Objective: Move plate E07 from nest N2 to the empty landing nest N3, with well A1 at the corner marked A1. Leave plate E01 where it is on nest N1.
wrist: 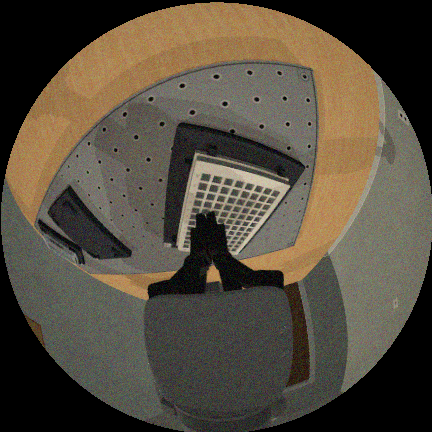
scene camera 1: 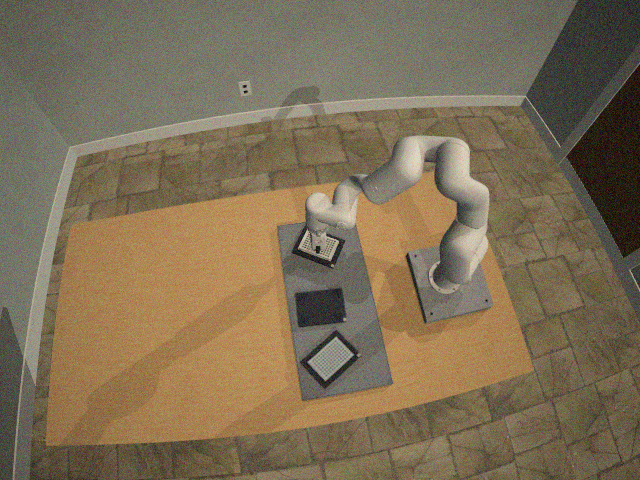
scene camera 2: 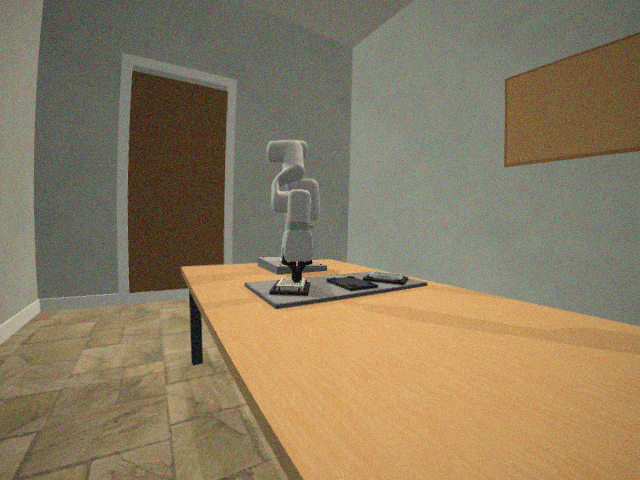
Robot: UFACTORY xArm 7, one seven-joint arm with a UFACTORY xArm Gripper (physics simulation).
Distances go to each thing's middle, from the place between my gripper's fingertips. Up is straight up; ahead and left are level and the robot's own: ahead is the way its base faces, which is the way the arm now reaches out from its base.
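Black plate holder (wrist: 68, 212): my hand is 220 mm to the right of it, 20 mm past it and 20 mm above it.
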